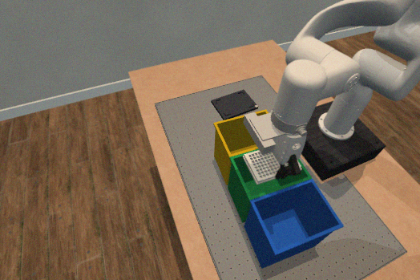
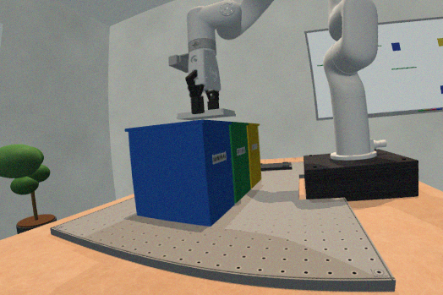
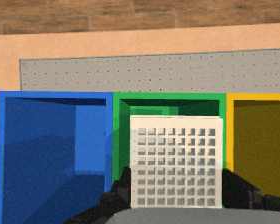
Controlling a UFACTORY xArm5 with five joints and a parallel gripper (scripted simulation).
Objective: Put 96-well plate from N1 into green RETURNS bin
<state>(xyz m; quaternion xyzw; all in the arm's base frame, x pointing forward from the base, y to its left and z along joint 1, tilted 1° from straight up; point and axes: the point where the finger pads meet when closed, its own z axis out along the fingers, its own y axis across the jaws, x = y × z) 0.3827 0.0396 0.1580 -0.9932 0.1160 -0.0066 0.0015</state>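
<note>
Now: hand 130 mm above the green bin. Round my hand: yellow bin: 30 mm behind, 130 mm to the right, 130 mm below; then blue bin: 30 mm ahead, 130 mm to the left, 130 mm below; then white 96-well plate: 10 mm below.
</note>
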